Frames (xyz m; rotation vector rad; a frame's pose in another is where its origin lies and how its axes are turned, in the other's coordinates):
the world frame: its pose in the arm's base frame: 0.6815 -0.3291 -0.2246 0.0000 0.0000 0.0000
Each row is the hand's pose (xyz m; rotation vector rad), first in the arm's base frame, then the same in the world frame.
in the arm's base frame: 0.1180 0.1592 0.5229 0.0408 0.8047 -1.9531
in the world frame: -0.5635 0.4883 0.7475 0.0408 0.8047 -1.9531
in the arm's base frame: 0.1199 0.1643 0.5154 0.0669 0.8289 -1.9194
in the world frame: -0.5616 0.4934 0.7400 0.0669 0.8289 -1.9194
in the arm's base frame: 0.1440 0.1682 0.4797 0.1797 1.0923 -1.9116
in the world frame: -0.5375 0.4973 0.7043 0.1797 1.0923 -1.9116
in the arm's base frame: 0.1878 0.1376 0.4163 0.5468 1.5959 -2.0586
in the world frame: -0.4937 0.4667 0.6409 0.5468 1.5959 -2.0586
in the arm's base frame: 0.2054 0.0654 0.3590 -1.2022 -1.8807 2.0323
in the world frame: -0.4761 0.3945 0.5836 -1.2022 -1.8807 2.0323
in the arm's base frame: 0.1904 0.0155 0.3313 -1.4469 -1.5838 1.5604
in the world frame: -0.4911 0.3446 0.5559 -1.4469 -1.5838 1.5604
